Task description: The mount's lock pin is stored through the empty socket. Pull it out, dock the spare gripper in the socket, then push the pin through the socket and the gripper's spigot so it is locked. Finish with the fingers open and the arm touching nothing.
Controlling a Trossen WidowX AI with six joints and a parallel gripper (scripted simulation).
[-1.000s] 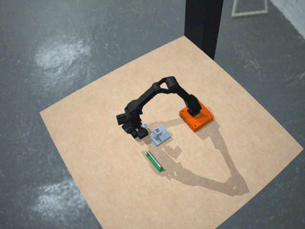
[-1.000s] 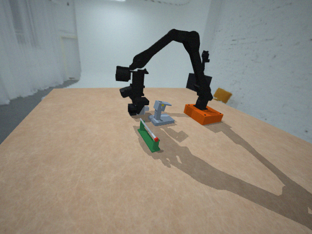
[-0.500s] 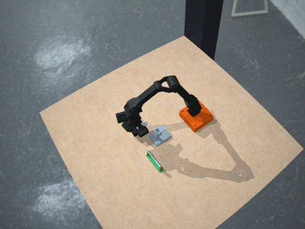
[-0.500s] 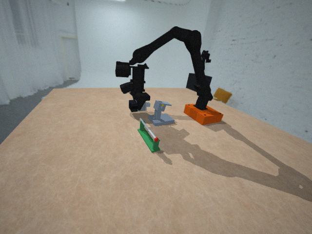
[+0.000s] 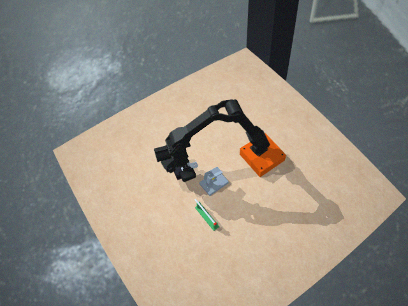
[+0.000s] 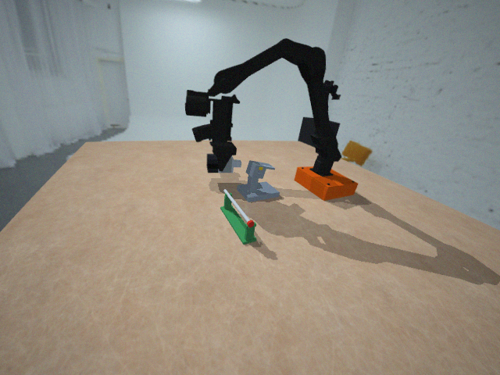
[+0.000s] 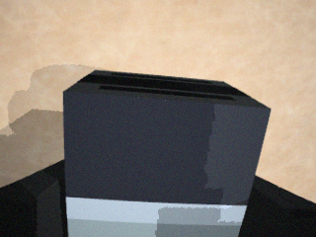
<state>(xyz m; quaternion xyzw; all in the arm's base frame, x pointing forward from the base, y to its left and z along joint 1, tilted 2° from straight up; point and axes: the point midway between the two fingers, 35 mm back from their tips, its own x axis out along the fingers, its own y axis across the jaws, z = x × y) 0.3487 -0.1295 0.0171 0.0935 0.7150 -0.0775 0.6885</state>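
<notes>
Now: the spare gripper 2 cm above my gripper tip and 1 cm behind it. From my gripper tip the other things lie so: mount 12 cm to the left, 8 cm behind; then green cradle 23 cm to the left, 4 cm ahead, 2 cm below.
</notes>
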